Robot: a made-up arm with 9 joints. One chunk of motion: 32 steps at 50 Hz.
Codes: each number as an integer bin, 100 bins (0 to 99) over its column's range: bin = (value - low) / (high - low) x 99, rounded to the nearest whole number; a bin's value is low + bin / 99 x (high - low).
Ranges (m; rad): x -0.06..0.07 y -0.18..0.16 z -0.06..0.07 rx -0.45..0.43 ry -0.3..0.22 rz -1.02..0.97
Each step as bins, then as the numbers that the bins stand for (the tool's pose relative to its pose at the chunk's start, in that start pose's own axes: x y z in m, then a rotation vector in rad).
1 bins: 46 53 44 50 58 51
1 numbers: 0.0004 0.0020 -0.0022 -0.0056 0.0046 0.0052
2 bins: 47 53 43 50 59 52
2 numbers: 0.0017 0.0020 -0.0035 -0.0056 0.0099 0.0253
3 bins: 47 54 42 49 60 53
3 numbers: 0.0017 0.0055 -0.0048 -0.0144 0.0152 0.0454
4 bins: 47 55 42 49 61 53
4 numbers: 0.0017 0.0089 -0.0048 -0.0144 0.0204 0.0454
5 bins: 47 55 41 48 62 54
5 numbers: 0.0017 0.0089 -0.0062 -0.0233 0.0257 0.0655
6 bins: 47 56 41 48 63 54
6 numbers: 0.0017 0.0123 -0.0062 -0.0233 0.0309 0.0655
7 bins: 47 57 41 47 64 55
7 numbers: 0.0017 0.0158 -0.0062 -0.0322 0.0362 0.0856
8 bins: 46 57 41 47 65 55
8 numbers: 0.0004 0.0158 -0.0062 -0.0322 0.0414 0.0856
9 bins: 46 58 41 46 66 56
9 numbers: 0.0004 0.0192 -0.0062 -0.0411 0.0467 0.1057
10 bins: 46 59 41 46 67 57
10 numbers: 0.0004 0.0226 -0.0062 -0.0411 0.0519 0.1258
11 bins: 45 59 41 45 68 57
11 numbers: -0.0009 0.0226 -0.0062 -0.0500 0.0572 0.1258
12 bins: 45 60 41 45 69 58
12 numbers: -0.0009 0.0261 -0.0062 -0.0500 0.0624 0.1459
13 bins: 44 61 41 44 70 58
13 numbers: -0.0022 0.0295 -0.0062 -0.0589 0.0677 0.1459
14 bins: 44 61 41 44 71 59
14 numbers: -0.0022 0.0295 -0.0062 -0.0589 0.0729 0.1660
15 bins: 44 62 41 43 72 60
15 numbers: -0.0022 0.0329 -0.0062 -0.0678 0.0782 0.1861
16 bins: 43 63 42 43 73 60
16 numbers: -0.0035 0.0364 -0.0048 -0.0678 0.0834 0.1861
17 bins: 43 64 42 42 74 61
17 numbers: -0.0035 0.0398 -0.0048 -0.0767 0.0887 0.2062
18 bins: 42 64 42 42 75 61
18 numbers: -0.0048 0.0398 -0.0048 -0.0767 0.0939 0.2062
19 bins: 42 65 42 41 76 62
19 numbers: -0.0048 0.0432 -0.0048 -0.0856 0.0992 0.2263
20 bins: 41 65 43 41 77 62
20 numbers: -0.0062 0.0432 -0.0035 -0.0856 0.1044 0.2263
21 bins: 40 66 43 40 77 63
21 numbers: -0.0075 0.0467 -0.0035 -0.0944 0.1044 0.2464
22 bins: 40 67 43 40 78 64
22 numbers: -0.0075 0.0501 -0.0035 -0.0944 0.1097 0.2665
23 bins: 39 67 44 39 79 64
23 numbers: -0.0088 0.0501 -0.0022 -0.1033 0.1149 0.2665
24 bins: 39 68 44 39 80 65
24 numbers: -0.0088 0.0535 -0.0022 -0.1033 0.1202 0.2866
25 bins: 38 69 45 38 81 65
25 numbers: -0.0101 0.0570 -0.0009 -0.1122 0.1255 0.2866
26 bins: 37 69 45 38 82 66
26 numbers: -0.0114 0.0570 -0.0009 -0.1122 0.1307 0.3067
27 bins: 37 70 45 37 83 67
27 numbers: -0.0114 0.0604 -0.0009 -0.1211 0.1360 0.3268
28 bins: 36 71 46 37 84 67
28 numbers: -0.0127 0.0638 0.0004 -0.1211 0.1412 0.3268
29 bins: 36 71 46 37 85 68
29 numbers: -0.0127 0.0638 0.0004 -0.1211 0.1465 0.3469
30 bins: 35 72 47 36 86 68
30 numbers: -0.0140 0.0673 0.0017 -0.1300 0.1517 0.3469
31 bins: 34 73 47 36 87 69
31 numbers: -0.0154 0.0707 0.0017 -0.1300 0.1570 0.3670
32 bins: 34 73 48 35 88 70
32 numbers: -0.0154 0.0707 0.0030 -0.1389 0.1622 0.3871
